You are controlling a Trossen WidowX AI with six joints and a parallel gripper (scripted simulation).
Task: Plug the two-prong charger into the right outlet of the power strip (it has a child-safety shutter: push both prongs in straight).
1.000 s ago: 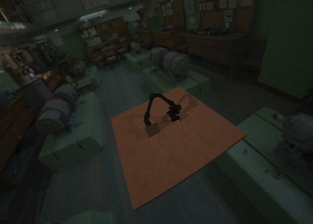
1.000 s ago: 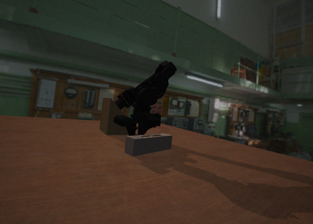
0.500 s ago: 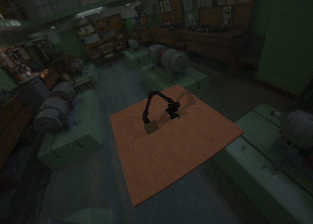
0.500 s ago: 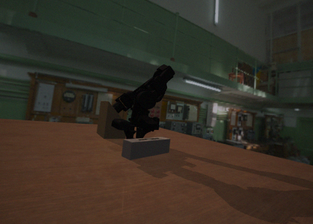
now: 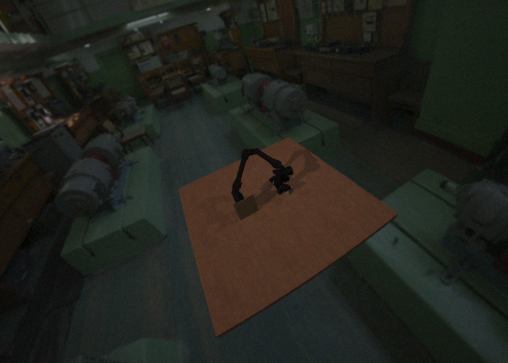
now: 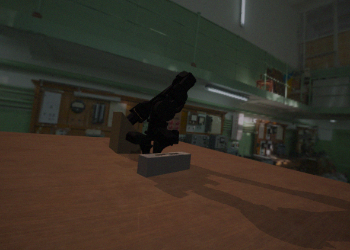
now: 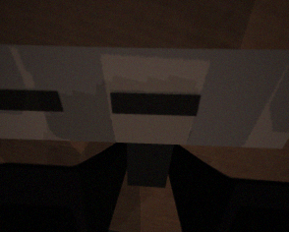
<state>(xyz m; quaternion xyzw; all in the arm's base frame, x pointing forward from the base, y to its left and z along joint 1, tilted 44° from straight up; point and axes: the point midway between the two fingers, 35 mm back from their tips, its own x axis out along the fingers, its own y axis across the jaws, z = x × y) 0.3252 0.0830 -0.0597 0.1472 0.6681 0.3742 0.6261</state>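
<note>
The two-prong charger lies 2 cm ahead of my gripper tip and 1 cm above it.
</note>
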